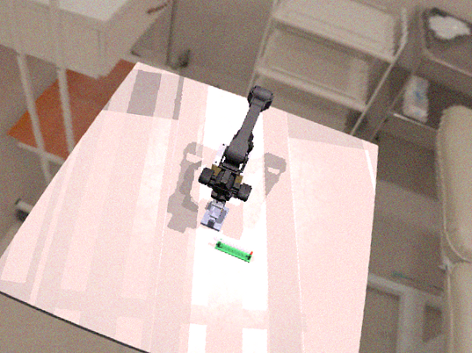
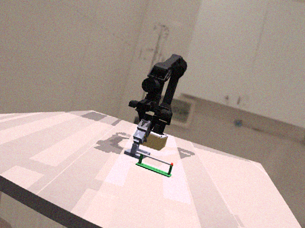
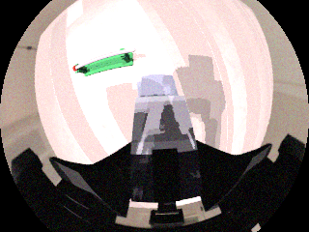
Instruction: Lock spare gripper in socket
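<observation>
Right now my gripper tip is 120 mm short of the green rack, 130 mm to the right of it and 100 mm above it. The rest, counted from my gripper tip: grey mount (30 mm ahead, 70 mm below); spare gripper (10 mm ahead).
</observation>
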